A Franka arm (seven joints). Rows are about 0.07 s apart.
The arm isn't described. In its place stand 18 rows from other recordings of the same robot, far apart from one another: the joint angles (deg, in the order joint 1, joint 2, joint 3, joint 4, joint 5, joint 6, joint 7), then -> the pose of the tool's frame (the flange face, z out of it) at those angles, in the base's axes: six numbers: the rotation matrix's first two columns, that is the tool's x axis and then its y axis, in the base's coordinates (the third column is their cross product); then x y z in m.
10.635, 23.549, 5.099, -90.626, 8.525, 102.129, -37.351 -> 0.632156 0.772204 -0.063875 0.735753 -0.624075 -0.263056 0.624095 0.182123 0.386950
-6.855, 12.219, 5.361, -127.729, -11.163, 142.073, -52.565 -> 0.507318 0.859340 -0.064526 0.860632 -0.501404 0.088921 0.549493 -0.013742 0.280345
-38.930, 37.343, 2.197, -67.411, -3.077, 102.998, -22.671 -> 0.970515 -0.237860 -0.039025 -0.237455 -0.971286 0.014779 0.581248 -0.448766 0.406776
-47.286, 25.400, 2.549, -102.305, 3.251, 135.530, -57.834 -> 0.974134 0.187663 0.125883 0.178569 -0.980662 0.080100 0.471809 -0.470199 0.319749
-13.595, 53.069, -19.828, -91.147, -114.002, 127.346, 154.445 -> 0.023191 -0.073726 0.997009 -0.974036 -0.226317 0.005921 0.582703 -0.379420 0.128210
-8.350, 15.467, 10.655, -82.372, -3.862, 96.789, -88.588 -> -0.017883 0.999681 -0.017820 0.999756 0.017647 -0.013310 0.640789 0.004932 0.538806
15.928, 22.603, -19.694, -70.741, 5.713, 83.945, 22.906 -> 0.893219 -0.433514 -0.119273 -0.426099 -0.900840 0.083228 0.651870 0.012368 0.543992
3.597, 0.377, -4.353, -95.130, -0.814, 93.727, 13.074 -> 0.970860 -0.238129 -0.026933 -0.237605 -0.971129 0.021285 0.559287 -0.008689 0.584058
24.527, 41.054, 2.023, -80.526, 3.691, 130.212, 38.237 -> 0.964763 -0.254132 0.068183 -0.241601 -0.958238 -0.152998 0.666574 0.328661 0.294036
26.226, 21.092, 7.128, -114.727, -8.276, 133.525, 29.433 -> 0.986854 0.161522 -0.005409 0.161515 -0.984546 0.067690 0.504900 0.326758 0.271455
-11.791, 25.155, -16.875, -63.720, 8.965, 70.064, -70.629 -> 0.708648 0.701989 -0.070915 0.655984 -0.692527 -0.300152 0.588128 -0.247844 0.552358
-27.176, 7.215, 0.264, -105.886, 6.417, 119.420, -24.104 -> 0.984960 -0.101161 0.140074 -0.094916 -0.994199 -0.050582 0.543281 -0.269612 0.464985
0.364, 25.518, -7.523, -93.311, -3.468, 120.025, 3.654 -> 0.989227 -0.143572 0.028597 -0.145844 -0.983428 0.107702 0.672544 -0.076850 0.367064
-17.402, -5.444, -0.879, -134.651, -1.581, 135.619, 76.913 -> -0.074215 -0.996242 0.044649 -0.992156 0.069246 -0.104077 0.475837 -0.157576 0.380087
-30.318, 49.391, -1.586, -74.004, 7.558, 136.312, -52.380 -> 0.935876 0.286531 0.205028 0.266438 -0.956317 0.120285 0.656822 -0.400627 0.249163
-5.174, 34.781, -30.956, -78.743, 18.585, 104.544, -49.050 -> 0.978720 0.201292 -0.039866 0.198757 -0.978226 -0.059745 0.622489 -0.327358 0.390860
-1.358, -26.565, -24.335, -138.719, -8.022, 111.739, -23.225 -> 0.998371 0.056032 -0.010794 0.055186 -0.996220 -0.067090 0.364750 -0.193646 0.458376
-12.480, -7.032, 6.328, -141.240, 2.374, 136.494, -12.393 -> 0.996038 0.078569 0.041666 0.078943 -0.996852 -0.007417 0.465509 -0.050000 0.344358
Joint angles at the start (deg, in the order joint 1, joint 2, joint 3, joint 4, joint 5, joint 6, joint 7):
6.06 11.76 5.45 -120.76 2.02 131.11 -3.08
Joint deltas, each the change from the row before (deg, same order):
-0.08 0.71 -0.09 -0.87 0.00 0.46 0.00
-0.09 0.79 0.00 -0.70 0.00 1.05 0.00
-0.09 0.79 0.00 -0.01 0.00 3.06 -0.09
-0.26 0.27 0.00 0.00 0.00 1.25 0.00
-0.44 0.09 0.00 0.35 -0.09 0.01 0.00
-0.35 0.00 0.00 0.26 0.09 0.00 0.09
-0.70 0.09 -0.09 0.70 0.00 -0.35 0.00
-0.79 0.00 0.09 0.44 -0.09 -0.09 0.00
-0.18 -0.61 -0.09 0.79 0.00 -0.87 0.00
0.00 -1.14 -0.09 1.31 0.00 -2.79 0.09
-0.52 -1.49 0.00 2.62 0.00 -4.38 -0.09
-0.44 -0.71 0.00 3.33 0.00 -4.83 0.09
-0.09 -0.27 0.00 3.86 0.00 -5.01 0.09
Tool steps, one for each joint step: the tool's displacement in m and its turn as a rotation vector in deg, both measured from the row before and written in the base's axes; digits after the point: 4 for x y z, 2 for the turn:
-0.0037 -0.0024 -0.0127 -0.18 1.10 -0.17
-0.0022 -0.0013 -0.0113 -0.04 0.44 -0.12
0.0054 -0.0002 -0.0033 0.43 -2.22 -0.14
0.0026 -0.0023 -0.0008 0.18 -0.96 -0.32
0.0027 -0.0040 0.0016 0.00 -0.28 -0.38
0.0021 -0.0032 0.0019 0.11 -0.24 -0.51
0.0045 -0.0073 0.0036 0.04 -0.26 -0.79
0.0034 -0.0067 0.0031 0.02 -0.36 -0.64
0.0034 -0.0023 0.0106 0.02 -0.53 -0.24
0.0022 -0.0005 0.0169 -0.10 0.34 -0.08
0.0054 -0.0045 0.0284 -0.08 0.26 -0.28
0.0062 -0.0037 0.0260 -0.07 0.79 -0.37
0.0062 -0.0001 0.0261 -0.05 0.88 -0.02

